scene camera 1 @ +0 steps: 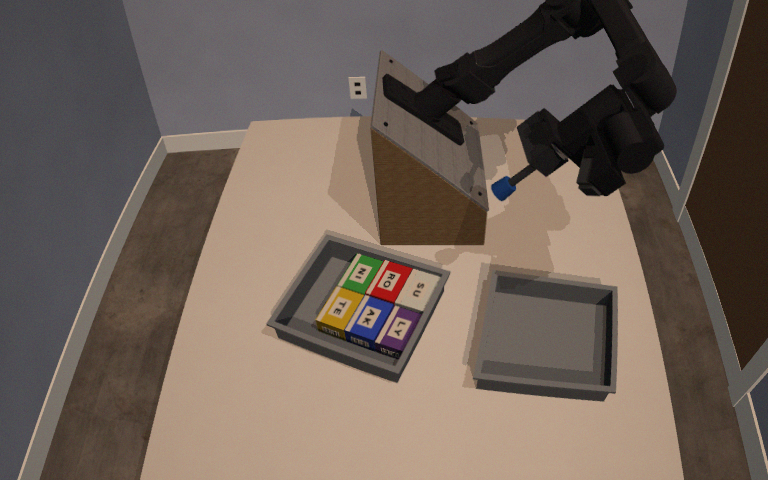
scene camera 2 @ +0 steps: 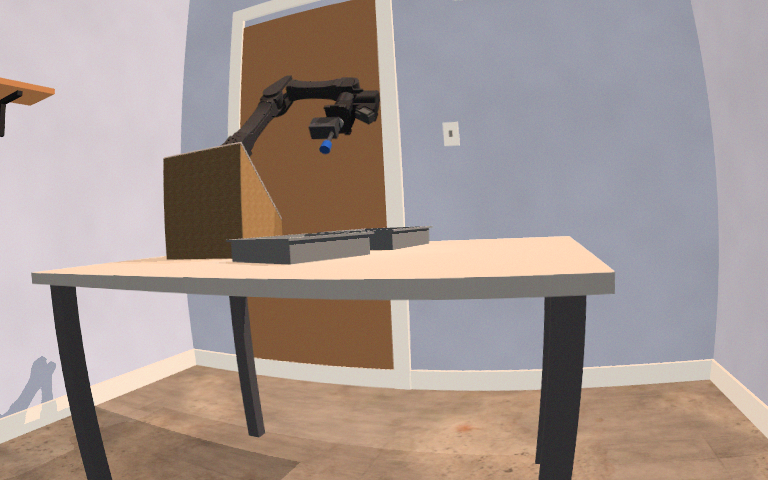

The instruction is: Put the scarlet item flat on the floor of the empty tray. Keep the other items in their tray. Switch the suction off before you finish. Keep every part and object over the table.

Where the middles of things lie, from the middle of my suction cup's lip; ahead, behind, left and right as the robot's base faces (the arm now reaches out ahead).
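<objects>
Red box (scene camera 1: pixel 387 284): 25 cm below my suction cup, 4 cm behind, 18 cm to the right of it.
</objects>
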